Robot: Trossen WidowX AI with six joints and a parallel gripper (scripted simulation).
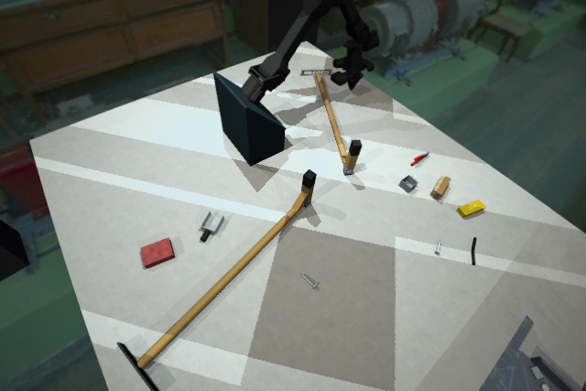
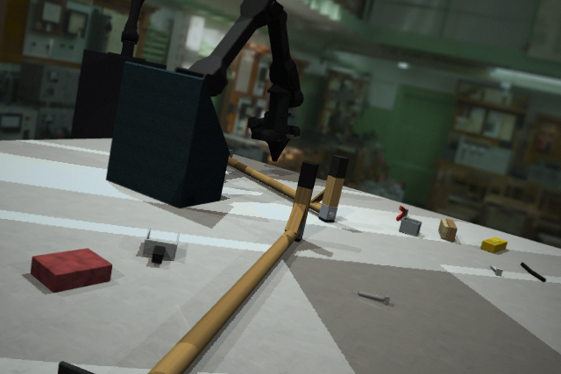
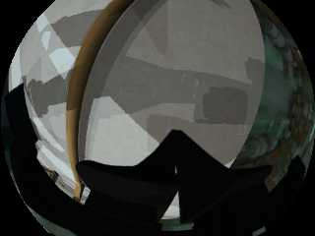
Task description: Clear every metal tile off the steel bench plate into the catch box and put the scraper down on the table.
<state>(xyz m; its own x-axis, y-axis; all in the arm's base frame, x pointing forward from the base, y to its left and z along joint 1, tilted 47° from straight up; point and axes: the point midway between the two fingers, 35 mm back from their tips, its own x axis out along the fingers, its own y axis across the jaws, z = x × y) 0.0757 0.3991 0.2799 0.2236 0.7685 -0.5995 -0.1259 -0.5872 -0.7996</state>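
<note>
Now: gripper tip 440 mm short of the grey box, 210 mm to the left of it and 30 mm above it. The rest, counted from my gripper tip: wooden block 520 mm ahead, 140 mm to the right, 30 mm below; then red clip 400 mm ahead, 60 mm to the right, 30 mm below; then yellow piece 620 mm ahead, 120 mm to the right, 30 mm below.
</note>
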